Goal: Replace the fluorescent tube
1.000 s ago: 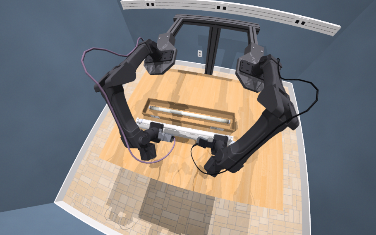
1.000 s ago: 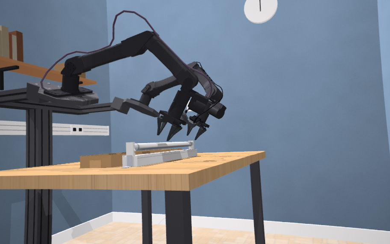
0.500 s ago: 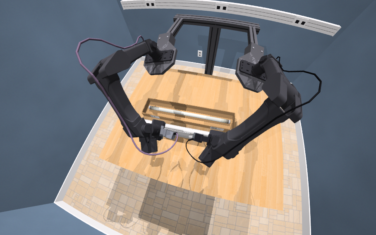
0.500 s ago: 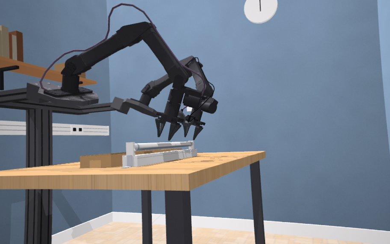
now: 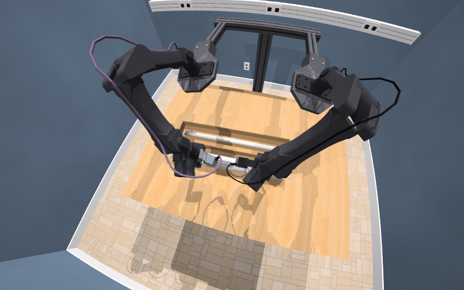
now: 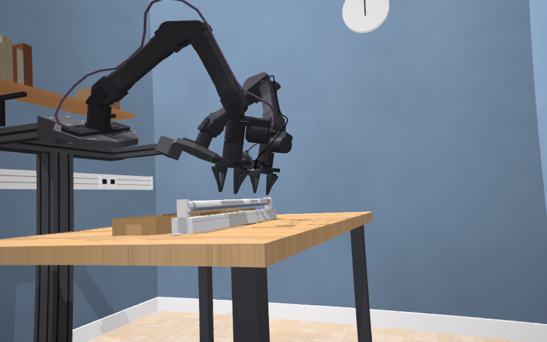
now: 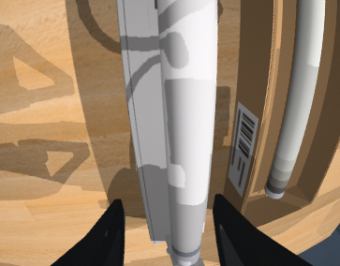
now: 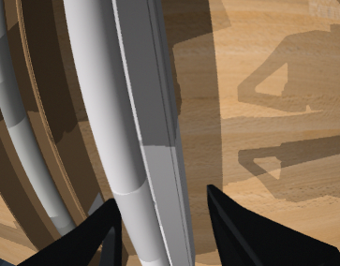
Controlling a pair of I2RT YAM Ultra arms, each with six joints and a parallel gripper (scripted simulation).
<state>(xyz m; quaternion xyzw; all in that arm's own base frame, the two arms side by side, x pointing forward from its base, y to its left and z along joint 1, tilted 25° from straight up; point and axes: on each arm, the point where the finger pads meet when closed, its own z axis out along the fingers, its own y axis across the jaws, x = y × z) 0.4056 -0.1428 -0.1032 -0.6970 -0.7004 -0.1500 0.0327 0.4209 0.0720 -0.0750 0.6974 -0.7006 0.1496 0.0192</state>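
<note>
Now: the LED tube 11 cm to the left of my right hand, 4 cm below it and 3 cm behind it. From my right hand the other things lie so: light fixture (11 cm to the left, 5 cm below, 3 cm behind); then brown carton (17 cm behind, 11 cm to the left, 8 cm below); then old fluorescent tube (17 cm behind, 11 cm to the left, 9 cm below).
</note>
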